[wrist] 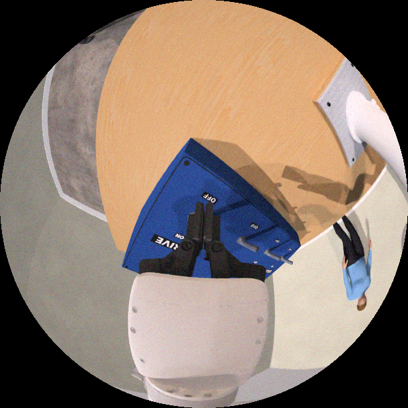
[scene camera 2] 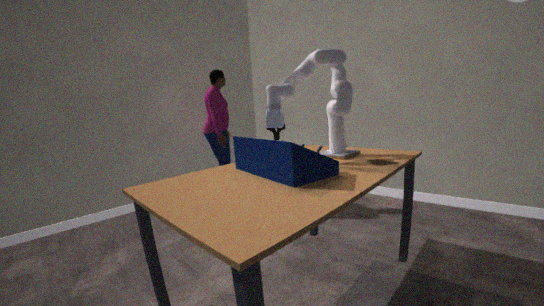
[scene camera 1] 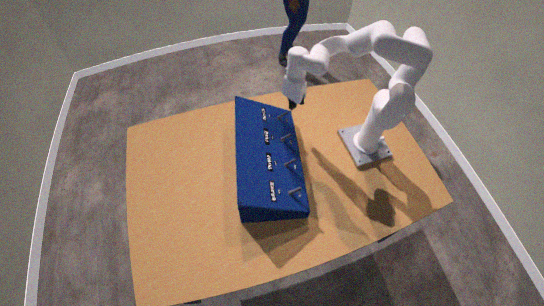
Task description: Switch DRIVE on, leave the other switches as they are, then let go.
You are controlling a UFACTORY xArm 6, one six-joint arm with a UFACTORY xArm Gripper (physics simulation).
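Observation:
The blue sloped switch box stands on the table. The DRIVE lever is at the box's far end in scene camera 1 and leans like the other levers there; the fingers hide it in the wrist view. The DRIVE label is partly covered. The FEED lever, PUMP lever and BRAKE lever stand in a row, all tilted alike. My gripper is shut and empty, at the box's DRIVE end, its tips beside the OFF label in the wrist view. Contact with the lever cannot be told.
The arm's base plate is bolted to the wooden table, on the lever side of the box. One person stands beyond the table. Another person shows at the right in the wrist view.

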